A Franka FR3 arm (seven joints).
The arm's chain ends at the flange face. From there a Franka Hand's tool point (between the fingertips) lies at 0.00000 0.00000 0.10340 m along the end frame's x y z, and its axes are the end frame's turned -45 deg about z.
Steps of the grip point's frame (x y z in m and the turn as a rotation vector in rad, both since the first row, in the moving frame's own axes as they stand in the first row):
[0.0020 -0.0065 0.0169 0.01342 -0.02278 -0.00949]
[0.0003 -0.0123 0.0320 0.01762 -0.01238 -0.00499]
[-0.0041 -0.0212 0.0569 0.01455 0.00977 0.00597]
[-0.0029 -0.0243 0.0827 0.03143 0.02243 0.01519]
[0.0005 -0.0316 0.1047 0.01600 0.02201 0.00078]
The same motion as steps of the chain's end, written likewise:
[-0.0005 -0.0067 0.0169 -0.00662 -0.02560 -0.00949]
[-0.0063 -0.0085 0.0320 0.00371 -0.02121 -0.00499]
[-0.0175 -0.0103 0.0569 0.01720 -0.00338 0.00597]
[-0.0186 -0.0112 0.0828 0.03808 -0.00636 0.01519]
[-0.0224 -0.0199 0.1047 0.02688 0.00425 0.00078]

